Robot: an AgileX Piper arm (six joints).
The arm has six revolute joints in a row. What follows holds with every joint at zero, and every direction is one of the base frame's. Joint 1 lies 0.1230 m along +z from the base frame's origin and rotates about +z. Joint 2 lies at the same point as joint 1 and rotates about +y. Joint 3 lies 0.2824 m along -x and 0.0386 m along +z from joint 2 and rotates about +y. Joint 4 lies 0.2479 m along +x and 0.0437 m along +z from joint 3 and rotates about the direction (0.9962, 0, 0.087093). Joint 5 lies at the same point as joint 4 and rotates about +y. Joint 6 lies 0.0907 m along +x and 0.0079 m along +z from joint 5 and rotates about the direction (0.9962, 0, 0.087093). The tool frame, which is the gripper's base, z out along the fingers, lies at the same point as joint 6; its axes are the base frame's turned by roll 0.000, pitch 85.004 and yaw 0.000 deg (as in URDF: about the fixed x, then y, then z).
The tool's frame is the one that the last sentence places.
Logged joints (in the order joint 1, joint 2, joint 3, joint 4, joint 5, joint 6), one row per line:
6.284 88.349 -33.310 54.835 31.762 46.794
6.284 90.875 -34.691 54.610 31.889 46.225
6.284 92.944 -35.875 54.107 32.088 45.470
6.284 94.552 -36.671 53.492 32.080 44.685
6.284 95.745 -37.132 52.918 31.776 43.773
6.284 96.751 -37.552 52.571 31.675 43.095
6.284 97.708 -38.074 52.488 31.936 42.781
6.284 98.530 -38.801 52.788 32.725 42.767
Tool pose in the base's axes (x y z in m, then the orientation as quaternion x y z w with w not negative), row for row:
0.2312 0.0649 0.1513 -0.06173 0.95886 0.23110 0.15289
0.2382 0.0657 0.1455 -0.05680 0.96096 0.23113 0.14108
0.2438 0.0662 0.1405 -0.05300 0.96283 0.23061 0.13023
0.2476 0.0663 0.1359 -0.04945 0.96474 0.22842 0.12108
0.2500 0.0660 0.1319 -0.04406 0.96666 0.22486 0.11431
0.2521 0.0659 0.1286 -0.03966 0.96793 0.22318 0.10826
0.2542 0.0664 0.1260 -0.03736 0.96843 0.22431 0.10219
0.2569 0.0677 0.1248 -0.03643 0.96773 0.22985 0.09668
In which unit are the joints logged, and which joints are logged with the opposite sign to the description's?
The joints are logged in degrees. Opposite sign: joint 6.
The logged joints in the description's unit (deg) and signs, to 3 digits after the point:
6.284 88.349 -33.310 54.835 31.762 -46.794
6.284 90.875 -34.691 54.610 31.889 -46.225
6.284 92.944 -35.875 54.107 32.088 -45.470
6.284 94.552 -36.671 53.492 32.080 -44.685
6.284 95.745 -37.132 52.918 31.776 -43.773
6.284 96.751 -37.552 52.571 31.675 -43.095
6.284 97.708 -38.074 52.488 31.936 -42.781
6.284 98.530 -38.801 52.788 32.725 -42.767

